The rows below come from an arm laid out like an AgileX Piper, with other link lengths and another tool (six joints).
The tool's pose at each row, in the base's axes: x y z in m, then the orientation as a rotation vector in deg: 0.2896 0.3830 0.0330 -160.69 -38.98 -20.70; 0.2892 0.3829 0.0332 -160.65 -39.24 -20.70; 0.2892 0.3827 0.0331 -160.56 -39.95 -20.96; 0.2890 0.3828 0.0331 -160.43 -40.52 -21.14; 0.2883 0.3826 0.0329 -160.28 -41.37 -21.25; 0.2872 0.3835 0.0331 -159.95 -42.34 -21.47; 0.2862 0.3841 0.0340 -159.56 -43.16 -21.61; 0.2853 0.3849 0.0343 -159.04 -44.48 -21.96; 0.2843 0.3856 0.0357 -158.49 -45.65 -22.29; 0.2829 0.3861 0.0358 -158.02 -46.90 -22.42
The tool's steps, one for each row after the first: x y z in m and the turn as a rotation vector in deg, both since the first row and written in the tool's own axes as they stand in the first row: -0.0003 -0.0001 -0.0003 0.01 -0.02 -0.18; -0.0004 0.0001 -0.0003 -0.07 0.07 -0.69; -0.0006 -0.0001 -0.0003 -0.07 0.15 -1.10; -0.0013 -0.0003 -0.0003 -0.08 0.15 -1.70; -0.0018 -0.0016 -0.0004 0.04 0.25 -2.40; -0.0022 -0.0027 -0.0013 0.24 0.35 -2.99; -0.0025 -0.0039 -0.0015 0.43 0.54 -3.96; -0.0027 -0.0052 -0.0028 0.67 0.74 -4.82; -0.0037 -0.0063 -0.0030 0.87 0.78 -5.72
